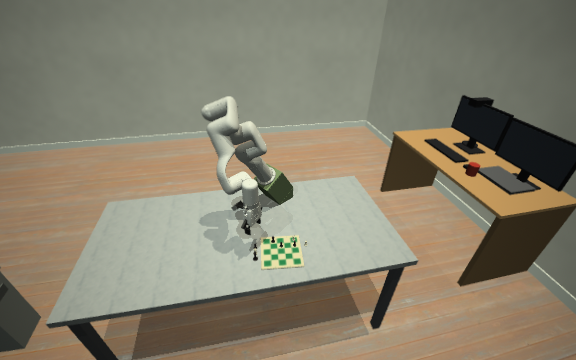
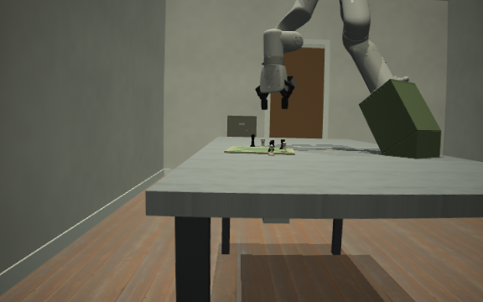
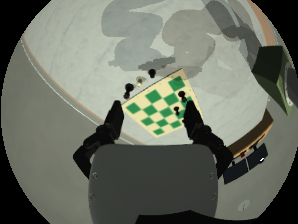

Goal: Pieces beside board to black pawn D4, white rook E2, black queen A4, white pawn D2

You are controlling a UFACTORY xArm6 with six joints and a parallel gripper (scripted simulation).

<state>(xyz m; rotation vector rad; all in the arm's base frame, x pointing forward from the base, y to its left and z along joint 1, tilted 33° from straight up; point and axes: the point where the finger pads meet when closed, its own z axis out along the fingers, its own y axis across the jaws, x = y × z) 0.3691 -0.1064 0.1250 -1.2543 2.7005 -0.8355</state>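
My gripper is now 40 mm short of the white rook and 140 mm above it. Round my hand: chessboard: 60 mm ahead, 130 mm to the left, 150 mm below; then black queen: 80 mm ahead, 10 mm to the right, 130 mm below.
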